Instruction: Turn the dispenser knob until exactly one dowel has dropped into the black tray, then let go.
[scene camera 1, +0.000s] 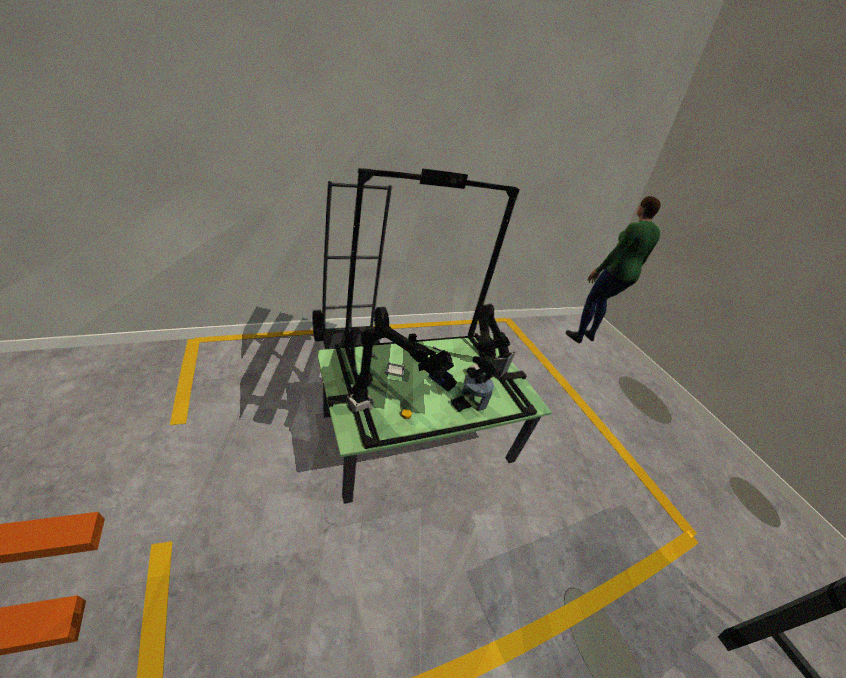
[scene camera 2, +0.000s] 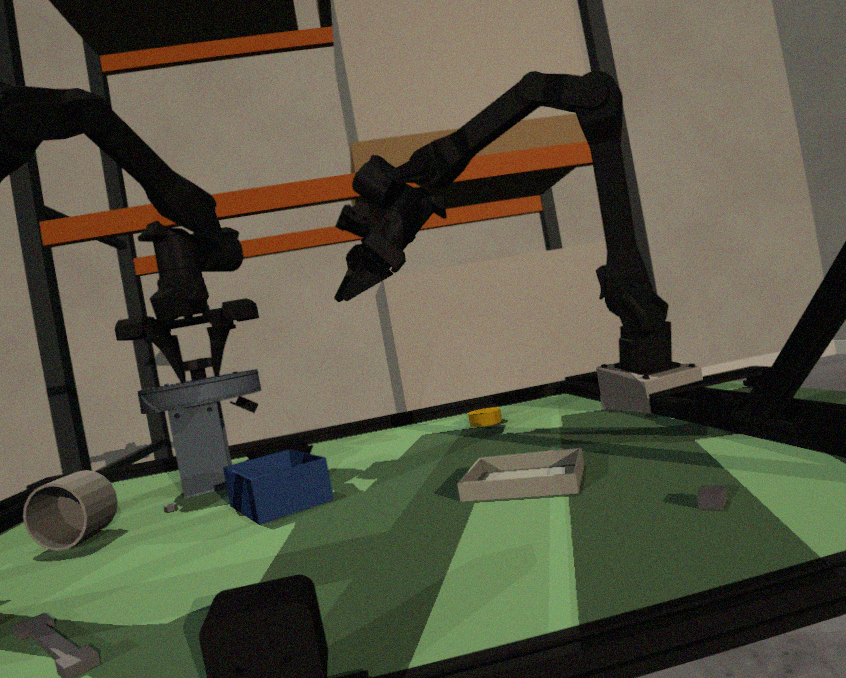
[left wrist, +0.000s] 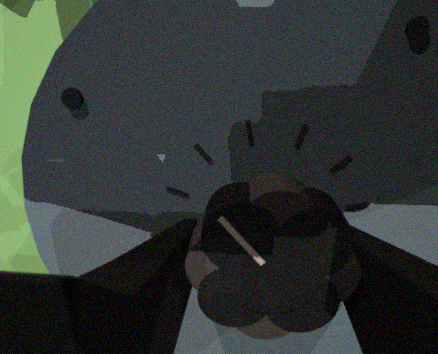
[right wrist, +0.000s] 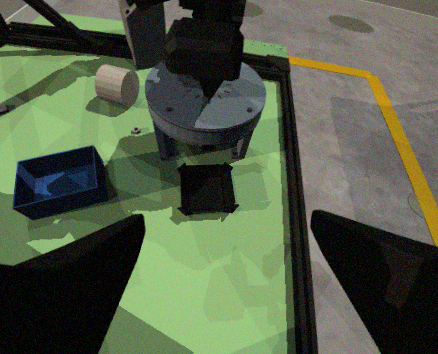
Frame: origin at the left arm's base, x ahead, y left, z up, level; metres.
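Seen in the pictures: left gripper, fingertip midpoint: (scene camera 1: 480, 382) (scene camera 2: 200, 379) (right wrist: 210, 84); right gripper, fingertip midpoint: (scene camera 2: 339, 300) (right wrist: 229, 220); left arm's base, link origin: (scene camera 1: 505, 355); right arm's base, link origin: (scene camera 1: 360, 398) (scene camera 2: 646, 366).
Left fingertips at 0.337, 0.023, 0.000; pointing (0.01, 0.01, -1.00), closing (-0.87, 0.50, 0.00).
Offsets run from my left fingertips to a thing's middle, as dx, dy, dz.
The grey-blue dispenser @(-0.003, -0.004, -0.015) (scene camera 1: 478, 388) (scene camera 2: 240, 384) (left wrist: 125, 60) (right wrist: 227, 120) stands on legs, its round top level. My left gripper (scene camera 2: 199, 372) (left wrist: 263, 234) is shut on the dark lobed knob @(-0.003, -0.004, +0.022) (left wrist: 285, 290) at the centre of that top, a finger on each side. The knob's pale pointer line @(+0.000, -0.016, +0.029) (left wrist: 241, 241) slants to the upper left. The black tray @(+0.082, -0.032, -0.133) (right wrist: 207, 190) lies in front of the dispenser in the right wrist view; its inside is dark and no dowel can be made out in it. My right gripper (scene camera 2: 341, 296) (right wrist: 229, 220) is open and empty, high above the table.
A blue bin @(-0.004, -0.236, -0.123) (scene camera 2: 282, 490) (right wrist: 62, 182) stands beside the dispenser. A beige cylinder @(-0.189, -0.116, -0.110) (scene camera 2: 102, 494) (right wrist: 107, 82) and a small nut @(-0.090, -0.108, -0.142) (scene camera 2: 170, 507) (right wrist: 136, 131) lie near it. A beige tray @(+0.149, -0.456, -0.137) (scene camera 2: 522, 489), a yellow disc @(+0.356, -0.186, -0.136) (scene camera 2: 485, 418) (scene camera 1: 406, 413) and a small block @(+0.156, -0.629, -0.140) (scene camera 2: 711, 497) lie farther right in scene camera 2.
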